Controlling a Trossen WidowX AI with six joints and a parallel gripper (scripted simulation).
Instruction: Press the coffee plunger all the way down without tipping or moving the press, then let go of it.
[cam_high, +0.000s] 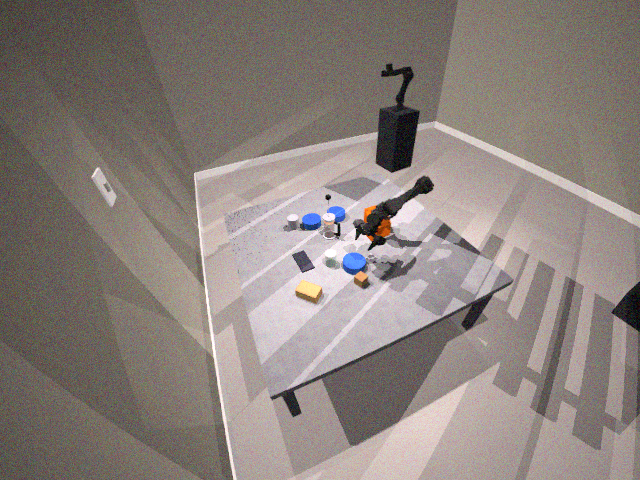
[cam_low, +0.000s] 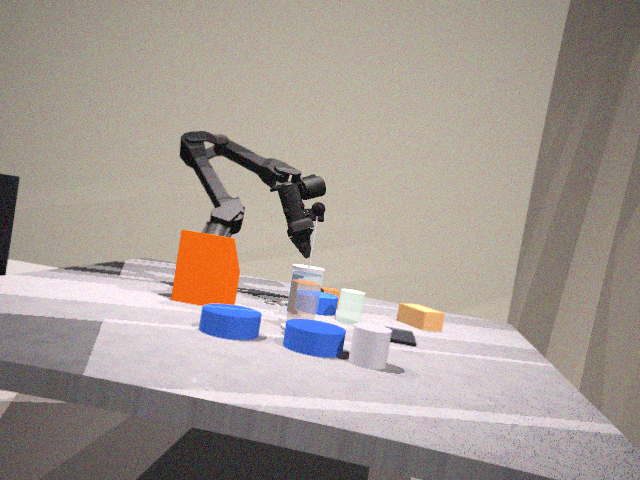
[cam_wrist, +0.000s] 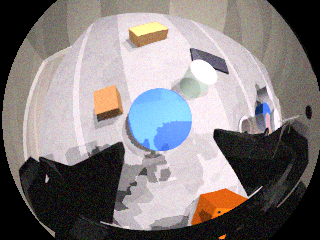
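Now: gripper tip 1 cm short of the coffee press and 28 cm to the left of it. Round my gripper tip: pale green cup: 13 cm ahead, 9 cm to the right, 10 cm below; then tan block: 33 cm ahead, 4 cm to the left, 11 cm below.
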